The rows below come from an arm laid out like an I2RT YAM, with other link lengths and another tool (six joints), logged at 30 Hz.
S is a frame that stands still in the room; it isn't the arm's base.
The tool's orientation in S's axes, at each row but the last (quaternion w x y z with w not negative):
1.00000, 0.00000, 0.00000, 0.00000
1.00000, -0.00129, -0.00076, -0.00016
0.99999, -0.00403, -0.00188, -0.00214
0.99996, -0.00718, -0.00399, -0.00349
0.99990, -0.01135, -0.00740, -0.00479
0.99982, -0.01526, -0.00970, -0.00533
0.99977, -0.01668, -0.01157, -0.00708
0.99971, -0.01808, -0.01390, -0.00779
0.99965, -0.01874, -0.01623, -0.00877
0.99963, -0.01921, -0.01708, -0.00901
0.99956, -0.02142, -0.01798, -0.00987
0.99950, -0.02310, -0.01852, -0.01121
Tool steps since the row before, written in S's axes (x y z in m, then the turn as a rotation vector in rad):
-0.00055, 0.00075, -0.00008, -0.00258, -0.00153, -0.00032
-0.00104, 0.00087, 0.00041, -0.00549, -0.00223, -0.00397
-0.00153, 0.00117, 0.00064, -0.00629, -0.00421, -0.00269
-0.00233, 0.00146, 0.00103, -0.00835, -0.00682, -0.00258
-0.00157, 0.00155, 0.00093, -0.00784, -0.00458, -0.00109
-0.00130, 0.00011, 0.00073, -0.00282, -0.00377, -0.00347
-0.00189, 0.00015, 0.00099, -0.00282, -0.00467, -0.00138
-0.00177, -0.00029, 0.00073, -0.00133, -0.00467, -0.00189
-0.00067, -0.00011, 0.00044, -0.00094, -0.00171, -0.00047
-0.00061, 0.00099, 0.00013, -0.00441, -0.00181, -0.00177
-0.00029, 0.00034, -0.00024, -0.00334, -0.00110, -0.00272
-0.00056, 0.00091, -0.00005, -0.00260, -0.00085, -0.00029
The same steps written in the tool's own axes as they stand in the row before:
-0.00055, 0.00075, -0.00008, -0.00258, -0.00153, -0.00032
-0.00104, 0.00087, 0.00041, -0.00550, -0.00222, -0.00397
-0.00153, 0.00116, 0.00066, -0.00628, -0.00422, -0.00270
-0.00233, 0.00143, 0.00107, -0.00832, -0.00684, -0.00261
-0.00157, 0.00151, 0.00099, -0.00781, -0.00463, -0.00108
-0.00129, 0.00007, 0.00076, -0.00285, -0.00369, -0.00353
-0.00187, 0.00009, 0.00104, -0.00279, -0.00466, -0.00147
-0.00174, -0.00034, 0.00077, -0.00131, -0.00462, -0.00202
-0.00065, -0.00014, 0.00046, -0.00093, -0.00171, -0.00050
-0.00062, 0.00097, 0.00019, -0.00444, -0.00182, -0.00169
-0.00030, 0.00034, -0.00021, -0.00342, -0.00105, -0.00264
-0.00058, 0.00090, 0.00001, -0.00259, -0.00090, -0.00023

